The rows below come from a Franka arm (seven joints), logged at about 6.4 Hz.
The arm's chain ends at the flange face. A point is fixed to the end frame.
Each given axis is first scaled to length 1.
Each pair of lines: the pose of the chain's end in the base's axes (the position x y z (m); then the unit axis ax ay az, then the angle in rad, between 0 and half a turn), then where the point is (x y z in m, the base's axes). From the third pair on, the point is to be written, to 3 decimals.
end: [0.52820 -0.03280 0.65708 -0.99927 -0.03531 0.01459 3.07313]
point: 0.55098 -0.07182 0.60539
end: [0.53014 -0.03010 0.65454 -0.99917 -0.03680 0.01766 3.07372]
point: 0.55273 -0.06909 0.60274
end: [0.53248 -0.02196 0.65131 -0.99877 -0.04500 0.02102 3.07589]
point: 0.555 -0.061 0.599
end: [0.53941 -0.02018 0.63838 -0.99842 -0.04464 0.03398 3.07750]
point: 0.561 -0.059 0.586
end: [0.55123 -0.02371 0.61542 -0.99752 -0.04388 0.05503 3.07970]
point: 0.571 -0.063 0.562
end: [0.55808 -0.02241 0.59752 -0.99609 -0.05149 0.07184 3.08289]
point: 0.576 -0.061 0.544
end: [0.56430 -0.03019 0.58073 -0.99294 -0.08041 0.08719 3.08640]
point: 0.583 -0.068 0.527
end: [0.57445 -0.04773 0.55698 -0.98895 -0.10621 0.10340 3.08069]
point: 0.594 -0.084 0.502
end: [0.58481 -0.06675 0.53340 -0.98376 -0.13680 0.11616 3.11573]
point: 0.605 -0.104 0.479
